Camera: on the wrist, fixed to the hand. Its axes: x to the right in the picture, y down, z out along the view.
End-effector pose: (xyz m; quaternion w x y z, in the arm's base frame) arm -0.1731 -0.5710 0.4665 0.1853 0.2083 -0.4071 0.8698
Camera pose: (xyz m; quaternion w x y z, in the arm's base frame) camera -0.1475 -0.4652 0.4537 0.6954 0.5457 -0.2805 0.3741
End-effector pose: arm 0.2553 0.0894 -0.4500 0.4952 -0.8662 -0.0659 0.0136
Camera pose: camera 0.2441 0.0491 -0.3487 0.2191 -0.6095 -0.7345 -0.2025
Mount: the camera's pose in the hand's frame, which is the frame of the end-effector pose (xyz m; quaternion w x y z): -0.0120 -0.0680 -0.0851 0.6821 -0.1354 -0.1656 -0.6993
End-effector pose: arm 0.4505 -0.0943 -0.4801 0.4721 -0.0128 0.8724 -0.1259
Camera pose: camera 0.3802 -0.1408 -0.4100 0.3767 -0.7036 0.5250 -0.2958
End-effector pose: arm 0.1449 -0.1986 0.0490 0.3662 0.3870 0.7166 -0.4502
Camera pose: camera 0.0749 -0.1423 0.1119 0.1060 -0.3613 0.7597 -0.5302
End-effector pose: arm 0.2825 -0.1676 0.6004 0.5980 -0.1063 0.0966 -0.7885
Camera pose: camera 0.1988 -0.1358 0.5372 0.1419 0.3516 0.0007 0.9253
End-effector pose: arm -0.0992 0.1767 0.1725 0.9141 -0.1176 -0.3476 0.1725
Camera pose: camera -0.0342 0.1018 0.1260 0.6706 0.0677 -0.4941 -0.5492
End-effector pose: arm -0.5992 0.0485 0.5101 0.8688 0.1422 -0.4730 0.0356
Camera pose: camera -0.5234 0.0082 0.4420 0.5584 0.3160 -0.3719 -0.6708
